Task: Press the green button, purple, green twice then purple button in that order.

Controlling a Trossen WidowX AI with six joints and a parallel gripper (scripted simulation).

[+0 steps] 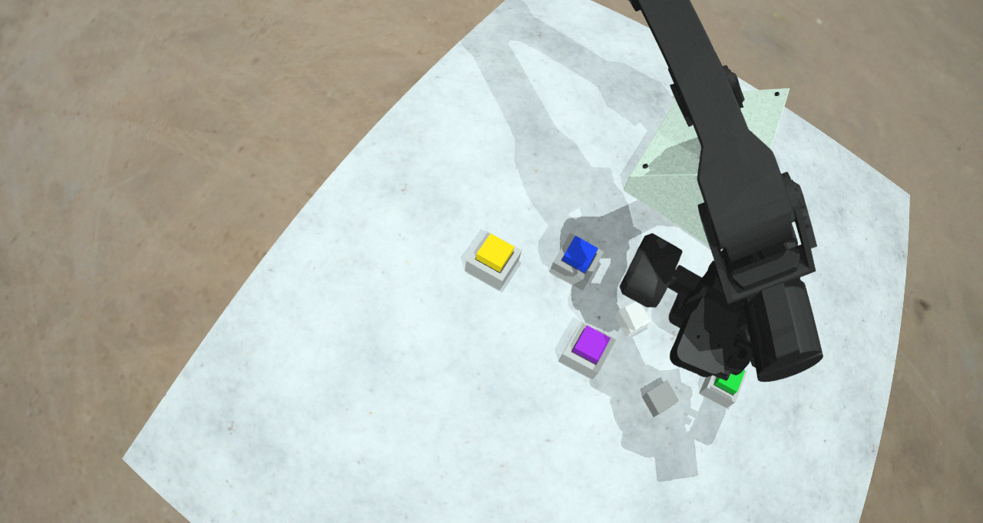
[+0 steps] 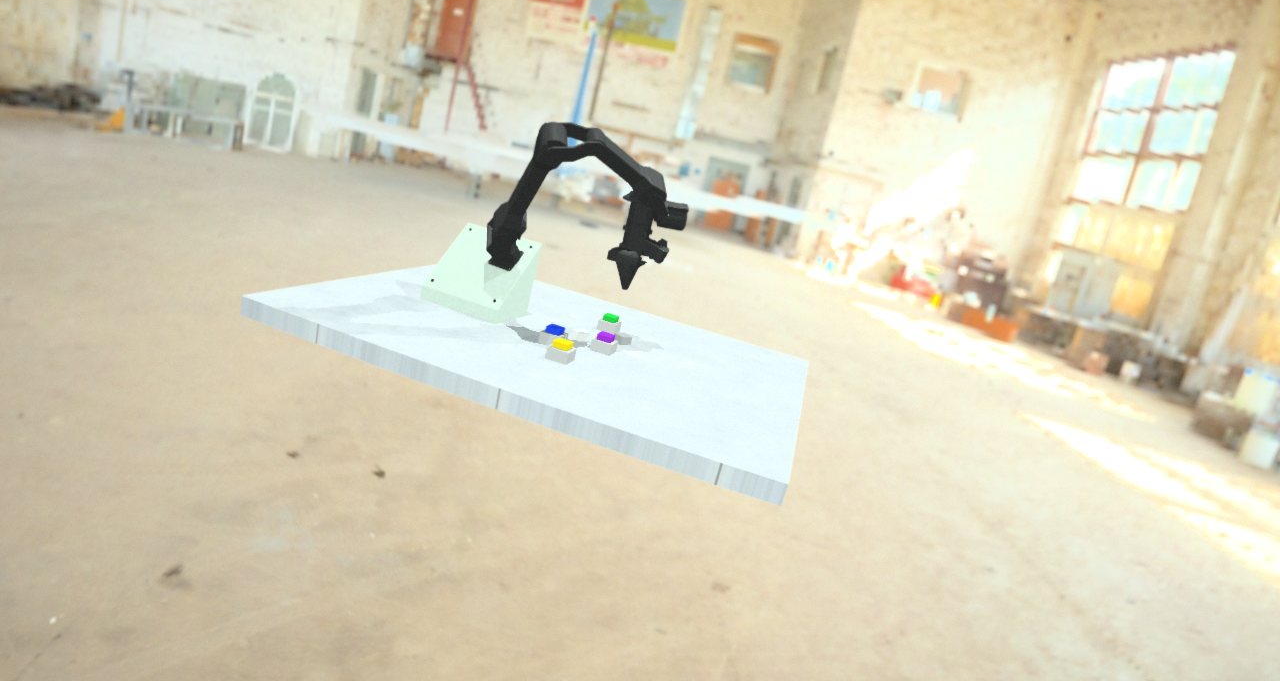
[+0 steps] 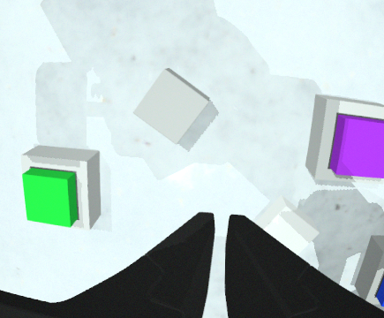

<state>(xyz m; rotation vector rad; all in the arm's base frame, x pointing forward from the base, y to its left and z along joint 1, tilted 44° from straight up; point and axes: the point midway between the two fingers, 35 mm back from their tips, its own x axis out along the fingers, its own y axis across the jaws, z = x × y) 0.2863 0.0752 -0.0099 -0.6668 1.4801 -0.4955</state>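
The green button is 100 mm to the left of my gripper tip, 100 mm below it and 50 mm behind it. Also, from my gripper tip: white block 120 mm below, 60 mm to the right, 60 mm behind; then grey block 120 mm below, 30 mm to the left, 10 mm ahead; then purple button 100 mm below, 80 mm to the right, 10 mm ahead.
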